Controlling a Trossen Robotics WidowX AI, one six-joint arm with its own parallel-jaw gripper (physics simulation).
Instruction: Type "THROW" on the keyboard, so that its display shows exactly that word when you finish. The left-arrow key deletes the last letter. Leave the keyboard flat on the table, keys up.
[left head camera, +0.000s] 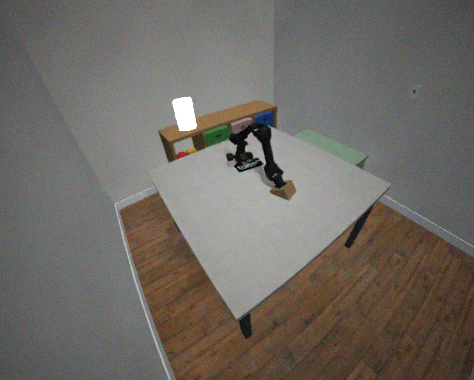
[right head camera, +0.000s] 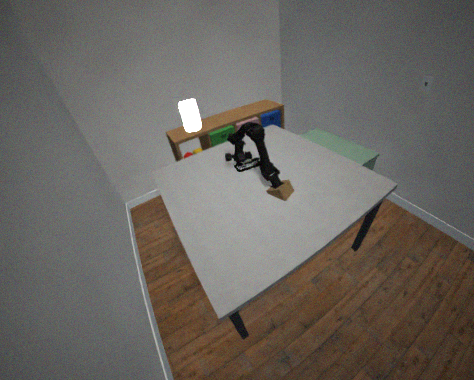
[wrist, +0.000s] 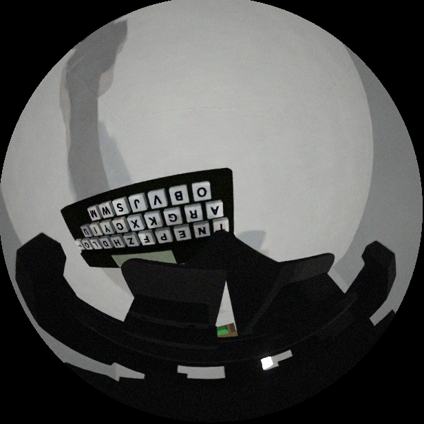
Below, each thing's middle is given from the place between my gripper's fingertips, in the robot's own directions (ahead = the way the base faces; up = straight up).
I see the black keyboard (wrist: 168, 219) 80 mm to the right of my hand, 20 mm below it and 10 mm ahead of it.
